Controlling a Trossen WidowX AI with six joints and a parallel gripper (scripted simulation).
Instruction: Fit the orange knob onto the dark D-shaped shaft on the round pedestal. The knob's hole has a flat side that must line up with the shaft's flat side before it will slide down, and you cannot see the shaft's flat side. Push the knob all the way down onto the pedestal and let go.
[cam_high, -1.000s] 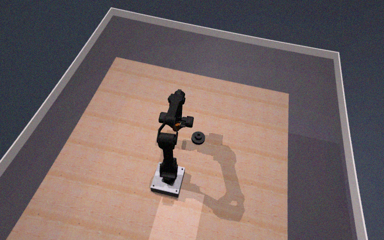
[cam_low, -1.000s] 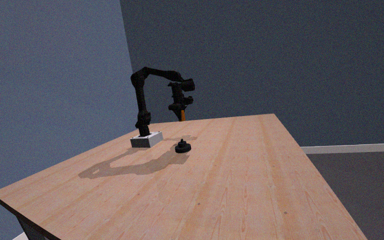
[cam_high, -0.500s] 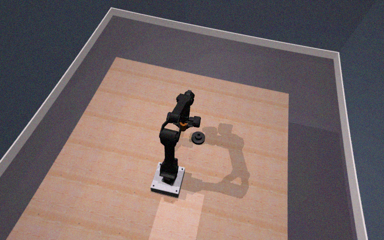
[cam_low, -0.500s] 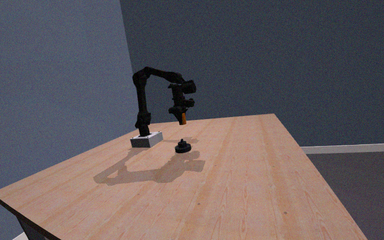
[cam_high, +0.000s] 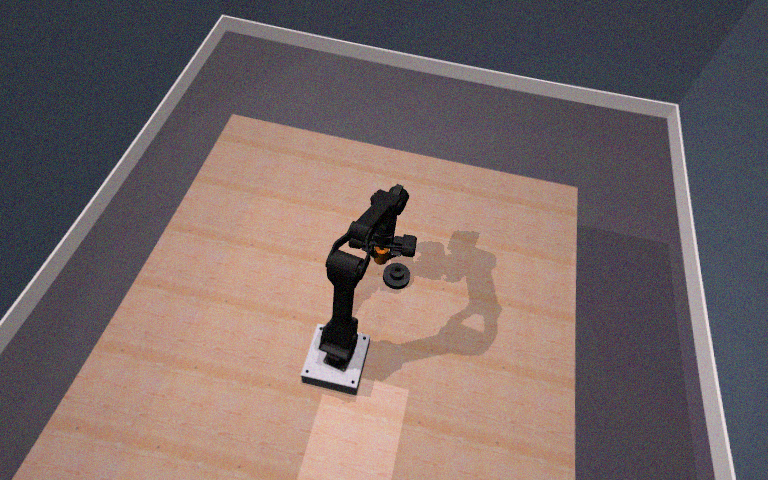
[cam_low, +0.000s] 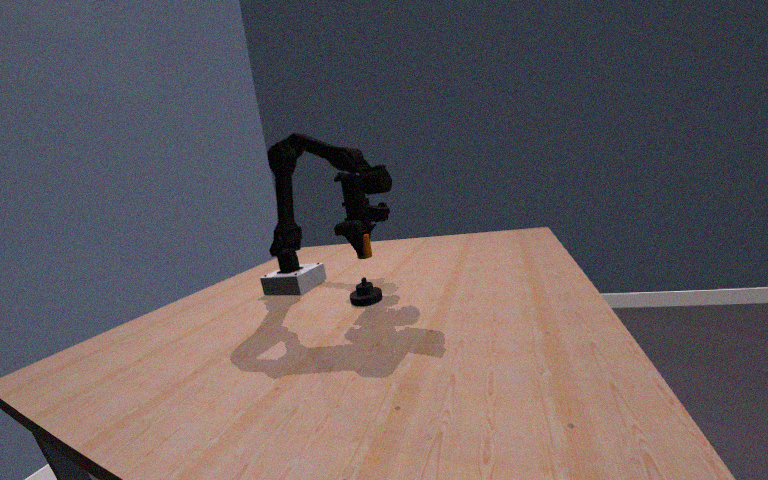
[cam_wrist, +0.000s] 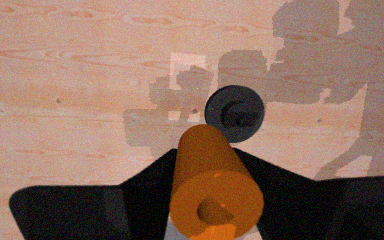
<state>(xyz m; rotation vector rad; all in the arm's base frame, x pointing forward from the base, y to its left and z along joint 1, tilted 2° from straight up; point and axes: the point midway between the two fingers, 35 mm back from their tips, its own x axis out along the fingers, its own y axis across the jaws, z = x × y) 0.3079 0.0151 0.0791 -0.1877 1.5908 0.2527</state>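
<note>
My gripper tip is 80 mm above the round dark pedestal, 50 mm to the left of it and 20 mm short of it. From my gripper tip the other things lie so: orange knob 20 mm above.
</note>
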